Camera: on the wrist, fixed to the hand. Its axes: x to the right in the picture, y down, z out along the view.
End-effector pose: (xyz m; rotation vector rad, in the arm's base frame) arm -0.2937 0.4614 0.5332 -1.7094 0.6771 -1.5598
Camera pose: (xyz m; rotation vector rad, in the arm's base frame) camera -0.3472 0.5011 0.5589 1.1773 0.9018 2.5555
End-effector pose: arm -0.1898 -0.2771 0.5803 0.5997 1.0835 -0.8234
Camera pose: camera -0.2596 -0.2624 0.5823 0.2923 1.8636 -2.3487
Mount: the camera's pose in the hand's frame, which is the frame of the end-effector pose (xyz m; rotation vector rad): -0.0223 -0.0489 -0.0470 0.4643 0.5555 -1.5084
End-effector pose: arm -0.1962 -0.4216 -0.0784 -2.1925 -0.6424 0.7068
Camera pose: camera -0.1927 -0.4288 -0.0075 -0.8950 -1.3347 -0.4957
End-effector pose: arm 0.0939 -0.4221 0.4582 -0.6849 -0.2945 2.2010
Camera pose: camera 0.1630 -0.4074 0.4482 -0.4822 0.0371 0.5597
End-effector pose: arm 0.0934 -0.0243 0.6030 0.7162 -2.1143 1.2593
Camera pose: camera 0.1521 0.0011 0.6348 1.4820 -0.4168 0.8043
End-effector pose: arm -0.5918 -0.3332 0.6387 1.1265 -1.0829 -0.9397
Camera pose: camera -0.5531 -0.3110 0.5829 2.4900 0.2275 -1.3360
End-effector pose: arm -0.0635 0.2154 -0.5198 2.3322 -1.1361 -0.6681
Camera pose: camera -0.0186 0.2694 -0.5071 -2.8420 -0.8876 0.0664
